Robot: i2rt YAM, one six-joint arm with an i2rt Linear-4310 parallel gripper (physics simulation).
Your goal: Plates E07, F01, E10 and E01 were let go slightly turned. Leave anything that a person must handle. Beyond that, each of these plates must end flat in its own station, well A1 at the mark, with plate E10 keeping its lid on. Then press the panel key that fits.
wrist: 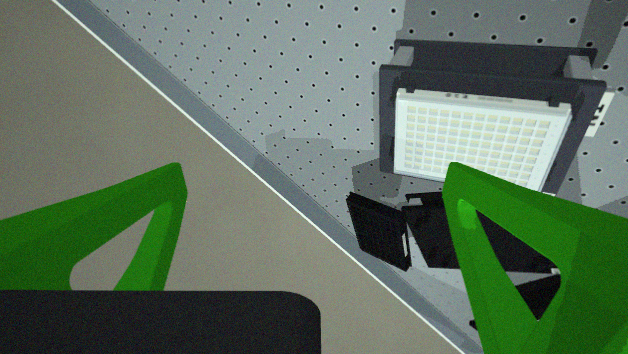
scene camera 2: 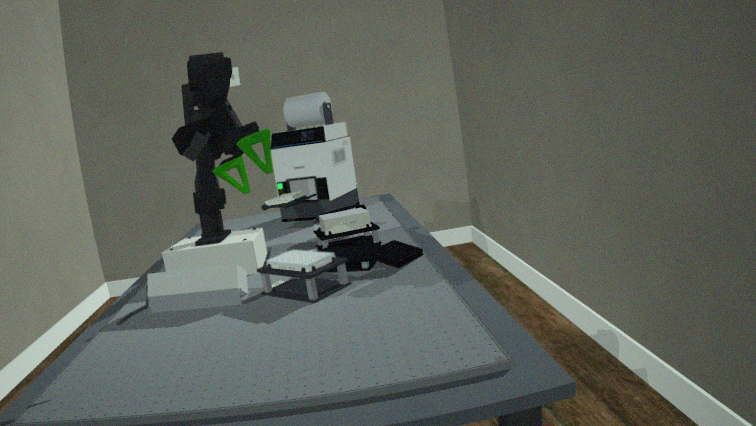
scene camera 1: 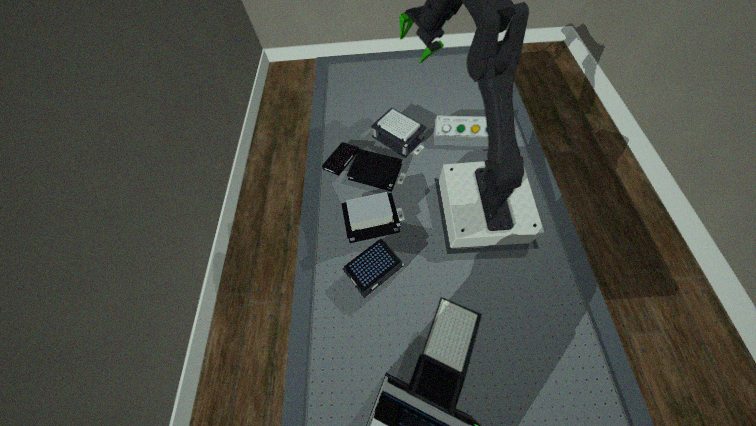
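Note:
My gripper is open and empty, high above the table's far end. A white plate sits on a raised dark station. A black plate lies off the black station, against or close to its side. A tall pale plate sits on another station. A blue-welled plate sits on a turned station. A pale plate is on the instrument's tray. Plate names are unreadable. The key panel shows white, green and yellow keys.
The white instrument with a roll on top stands at one end, showing a green light. The arm stands on a white base beside the stations and hides part of the panel. The table edge runs diagonally through the wrist view.

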